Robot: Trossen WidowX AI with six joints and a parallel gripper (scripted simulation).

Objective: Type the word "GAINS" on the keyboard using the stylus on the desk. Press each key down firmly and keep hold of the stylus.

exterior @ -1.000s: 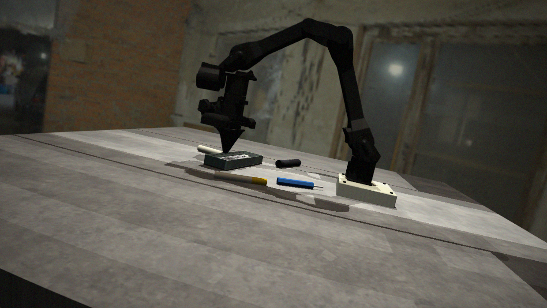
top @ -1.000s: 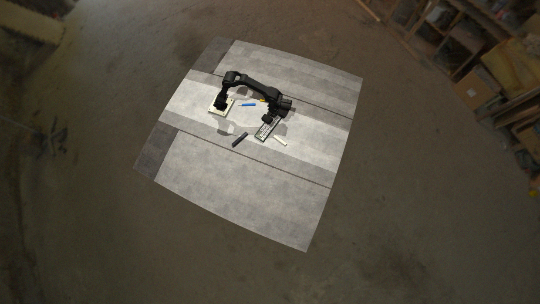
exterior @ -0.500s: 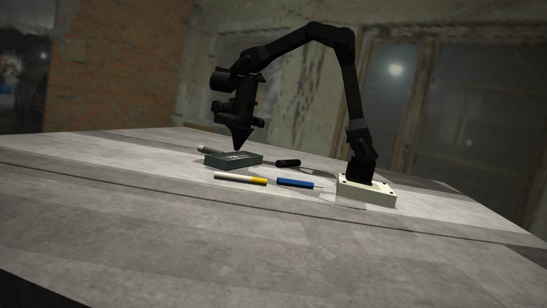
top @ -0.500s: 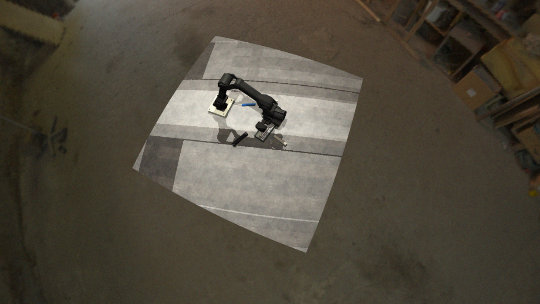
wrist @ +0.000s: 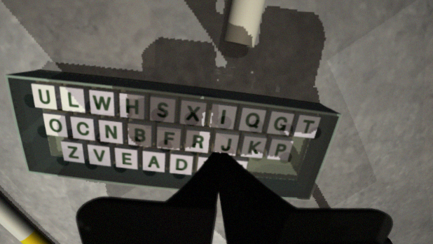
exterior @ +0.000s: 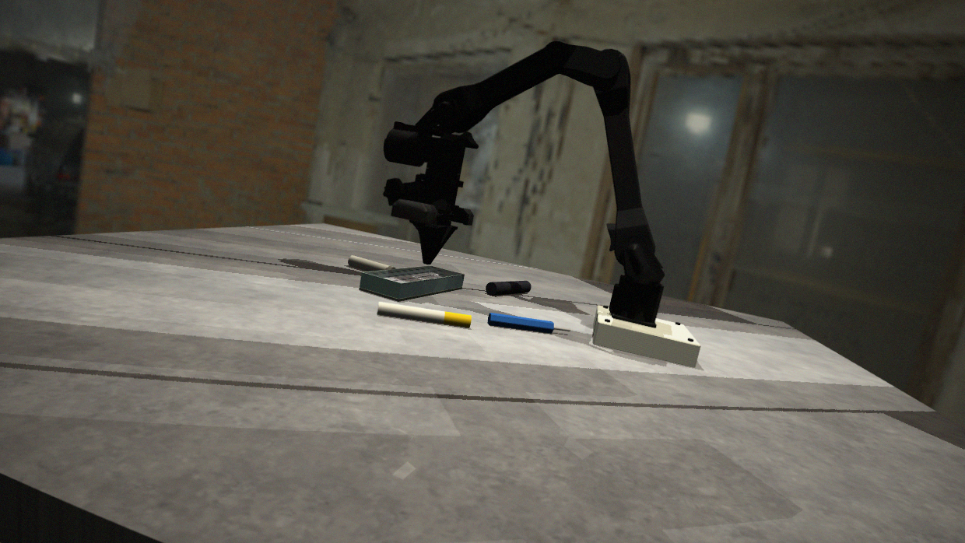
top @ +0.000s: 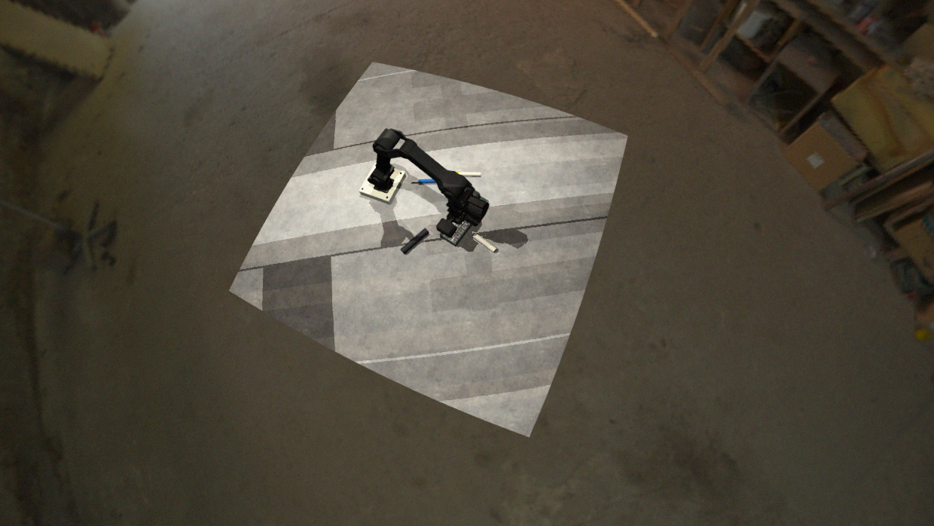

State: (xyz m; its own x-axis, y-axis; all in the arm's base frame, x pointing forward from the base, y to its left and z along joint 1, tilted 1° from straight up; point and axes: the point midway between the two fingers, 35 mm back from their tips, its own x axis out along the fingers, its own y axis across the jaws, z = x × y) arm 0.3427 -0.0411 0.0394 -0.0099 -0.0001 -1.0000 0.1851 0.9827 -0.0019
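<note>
My gripper tip is 220 mm past the blue stylus, 120 mm to the right of it and 30 mm above it. Round my gripper tip: stylus tip (250 mm behind, 100 mm to the left, 30 mm below); then black cylinder (130 mm behind, 120 mm to the right, 30 mm below); then cream cylinder (110 mm ahead, 30 mm to the right, 30 mm below).
</note>
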